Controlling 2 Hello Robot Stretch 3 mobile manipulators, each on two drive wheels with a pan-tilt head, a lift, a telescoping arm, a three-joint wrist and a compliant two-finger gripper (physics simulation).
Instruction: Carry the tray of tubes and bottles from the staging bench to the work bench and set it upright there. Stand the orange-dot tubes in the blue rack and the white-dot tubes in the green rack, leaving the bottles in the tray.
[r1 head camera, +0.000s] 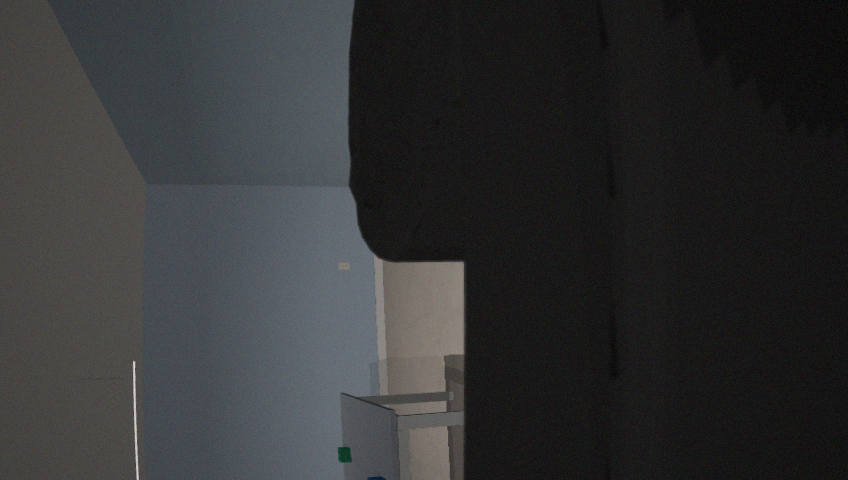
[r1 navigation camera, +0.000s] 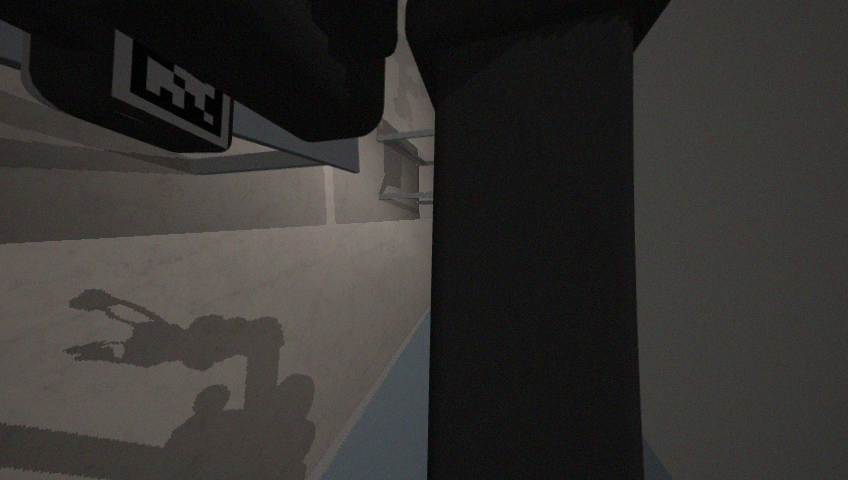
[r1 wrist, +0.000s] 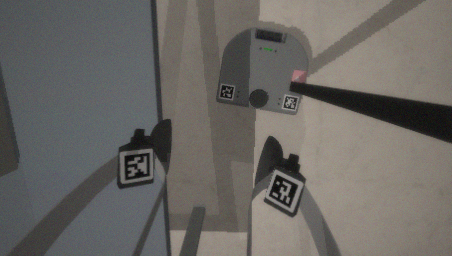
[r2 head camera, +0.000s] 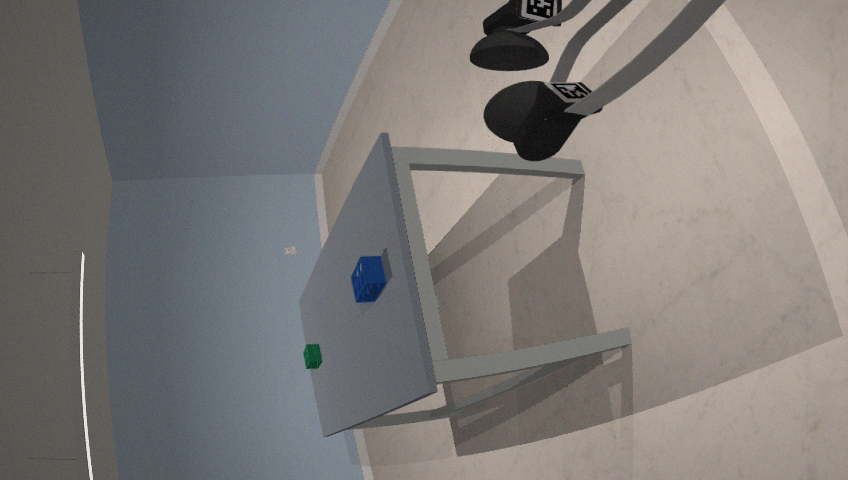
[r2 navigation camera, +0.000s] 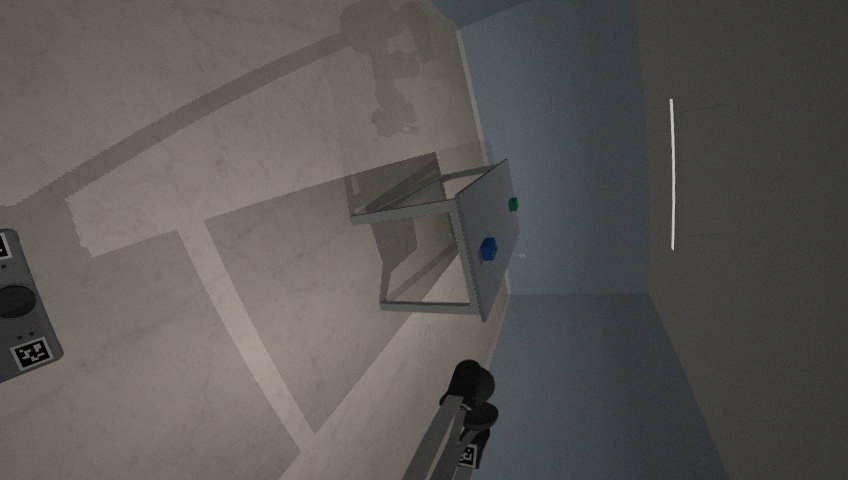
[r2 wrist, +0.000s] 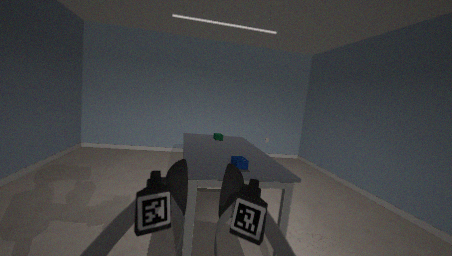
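The blue rack (r2 head camera: 368, 279) (r2 navigation camera: 488, 249) (r2 wrist: 239, 162) (r1 head camera: 376, 478) and the green rack (r2 head camera: 312, 355) (r2 navigation camera: 513, 204) (r2 wrist: 218, 136) (r1 head camera: 343, 454) stand apart on a grey bench (r2 head camera: 380, 208) (r2 navigation camera: 484, 208) (r2 wrist: 205, 155) (r1 head camera: 368, 428). My r1 gripper (r1 wrist: 215, 150) is open, nothing between its fingers, at the edge of a blue-grey surface (r1 wrist: 75, 75) in the r1 wrist view. My r2 gripper (r2 wrist: 205, 182) (r2 head camera: 511, 76) (r2 navigation camera: 479, 401) is open and empty, short of the rack bench's near end. The tray, tubes and bottles do not show in any view.
A robot base (r1 wrist: 262, 70) stands on the floor beside the blue-grey surface. Another base (r2 navigation camera: 29, 321) shows at the left of the r2 navigation view. A dark arm or mast (r1 head camera: 565, 237) (r1 navigation camera: 535, 267) blocks much of both r1 camera views. Blue walls stand behind the rack bench.
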